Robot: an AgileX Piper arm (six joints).
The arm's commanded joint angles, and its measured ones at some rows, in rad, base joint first. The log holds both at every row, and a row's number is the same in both.
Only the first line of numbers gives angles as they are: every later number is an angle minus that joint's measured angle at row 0.
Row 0, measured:
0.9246 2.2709 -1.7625 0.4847 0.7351 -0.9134
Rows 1 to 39, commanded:
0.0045 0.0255 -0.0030 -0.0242 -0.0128 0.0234
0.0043 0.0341 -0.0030 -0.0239 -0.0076 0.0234
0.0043 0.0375 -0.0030 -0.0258 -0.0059 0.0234
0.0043 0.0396 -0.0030 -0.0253 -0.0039 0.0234
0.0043 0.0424 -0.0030 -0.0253 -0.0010 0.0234
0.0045 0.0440 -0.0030 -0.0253 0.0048 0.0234
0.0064 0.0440 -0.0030 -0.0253 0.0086 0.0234
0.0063 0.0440 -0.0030 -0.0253 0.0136 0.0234
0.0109 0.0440 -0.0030 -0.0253 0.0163 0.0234
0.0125 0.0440 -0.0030 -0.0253 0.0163 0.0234
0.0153 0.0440 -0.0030 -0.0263 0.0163 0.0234
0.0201 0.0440 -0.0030 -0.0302 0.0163 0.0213
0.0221 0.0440 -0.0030 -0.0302 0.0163 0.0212
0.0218 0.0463 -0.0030 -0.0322 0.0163 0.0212
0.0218 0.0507 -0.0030 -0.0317 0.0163 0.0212
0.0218 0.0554 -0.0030 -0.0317 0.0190 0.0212
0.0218 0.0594 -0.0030 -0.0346 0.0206 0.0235
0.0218 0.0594 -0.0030 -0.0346 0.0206 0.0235
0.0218 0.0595 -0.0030 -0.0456 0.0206 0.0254
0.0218 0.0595 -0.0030 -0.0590 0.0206 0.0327
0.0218 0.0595 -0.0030 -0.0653 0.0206 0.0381
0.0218 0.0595 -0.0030 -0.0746 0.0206 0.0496
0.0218 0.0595 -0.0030 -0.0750 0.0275 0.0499
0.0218 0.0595 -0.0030 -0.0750 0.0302 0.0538
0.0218 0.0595 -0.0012 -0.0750 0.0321 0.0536
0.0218 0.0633 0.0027 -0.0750 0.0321 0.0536
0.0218 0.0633 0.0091 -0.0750 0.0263 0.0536
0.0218 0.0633 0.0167 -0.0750 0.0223 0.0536
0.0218 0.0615 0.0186 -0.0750 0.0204 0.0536
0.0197 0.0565 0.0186 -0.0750 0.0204 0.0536
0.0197 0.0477 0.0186 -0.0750 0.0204 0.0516
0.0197 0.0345 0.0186 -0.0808 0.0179 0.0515
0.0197 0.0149 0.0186 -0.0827 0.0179 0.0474
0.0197 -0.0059 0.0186 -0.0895 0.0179 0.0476
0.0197 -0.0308 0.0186 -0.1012 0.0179 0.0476
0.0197 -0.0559 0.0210 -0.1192 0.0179 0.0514
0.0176 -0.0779 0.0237 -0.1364 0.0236 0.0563
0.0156 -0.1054 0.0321 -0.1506 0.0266 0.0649
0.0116 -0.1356 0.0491 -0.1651 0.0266 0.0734
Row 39, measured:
0.0214 -0.0213 0.0205 -0.1102 0.0172 0.0492
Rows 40 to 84, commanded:
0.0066 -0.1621 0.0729 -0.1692 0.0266 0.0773
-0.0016 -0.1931 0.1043 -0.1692 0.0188 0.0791
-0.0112 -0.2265 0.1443 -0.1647 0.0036 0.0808
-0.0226 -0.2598 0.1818 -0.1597 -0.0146 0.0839
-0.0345 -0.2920 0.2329 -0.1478 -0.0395 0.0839
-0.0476 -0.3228 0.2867 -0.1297 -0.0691 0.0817
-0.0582 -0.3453 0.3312 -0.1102 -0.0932 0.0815
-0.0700 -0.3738 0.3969 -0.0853 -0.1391 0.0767
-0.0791 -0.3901 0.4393 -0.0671 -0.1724 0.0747
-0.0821 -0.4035 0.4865 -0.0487 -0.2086 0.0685
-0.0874 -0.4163 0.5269 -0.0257 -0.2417 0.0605
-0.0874 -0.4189 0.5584 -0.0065 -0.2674 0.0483
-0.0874 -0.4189 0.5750 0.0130 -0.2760 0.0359
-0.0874 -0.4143 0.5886 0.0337 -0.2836 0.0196
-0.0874 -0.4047 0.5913 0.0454 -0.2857 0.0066
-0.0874 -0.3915 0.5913 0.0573 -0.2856 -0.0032
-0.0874 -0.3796 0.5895 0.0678 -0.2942 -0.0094
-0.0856 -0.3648 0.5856 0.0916 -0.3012 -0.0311
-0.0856 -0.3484 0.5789 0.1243 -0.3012 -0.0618
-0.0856 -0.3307 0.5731 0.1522 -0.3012 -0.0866
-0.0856 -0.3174 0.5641 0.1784 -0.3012 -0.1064
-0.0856 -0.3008 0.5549 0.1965 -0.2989 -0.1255
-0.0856 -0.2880 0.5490 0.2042 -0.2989 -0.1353
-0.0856 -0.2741 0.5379 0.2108 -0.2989 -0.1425
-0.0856 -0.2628 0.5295 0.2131 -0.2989 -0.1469
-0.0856 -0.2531 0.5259 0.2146 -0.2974 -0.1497
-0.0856 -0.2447 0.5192 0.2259 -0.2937 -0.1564
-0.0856 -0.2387 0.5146 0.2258 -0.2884 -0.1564
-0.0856 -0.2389 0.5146 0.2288 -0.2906 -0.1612
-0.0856 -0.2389 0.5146 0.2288 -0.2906 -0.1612
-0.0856 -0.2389 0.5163 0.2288 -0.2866 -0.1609
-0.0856 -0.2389 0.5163 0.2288 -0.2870 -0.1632
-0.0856 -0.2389 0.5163 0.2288 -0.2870 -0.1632
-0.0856 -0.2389 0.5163 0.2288 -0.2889 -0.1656
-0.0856 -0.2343 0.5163 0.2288 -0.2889 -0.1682
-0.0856 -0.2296 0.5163 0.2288 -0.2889 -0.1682
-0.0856 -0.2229 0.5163 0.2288 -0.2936 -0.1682
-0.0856 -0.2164 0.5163 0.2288 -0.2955 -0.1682
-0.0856 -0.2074 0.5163 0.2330 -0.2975 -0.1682
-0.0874 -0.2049 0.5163 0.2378 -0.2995 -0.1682
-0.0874 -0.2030 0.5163 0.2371 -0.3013 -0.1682
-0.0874 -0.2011 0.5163 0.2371 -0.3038 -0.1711
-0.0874 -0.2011 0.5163 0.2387 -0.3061 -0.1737
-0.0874 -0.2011 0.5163 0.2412 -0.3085 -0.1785
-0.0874 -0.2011 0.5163 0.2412 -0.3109 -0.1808
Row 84, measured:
-0.0828 -0.2013 0.5219 0.2270 -0.2943 -0.1616
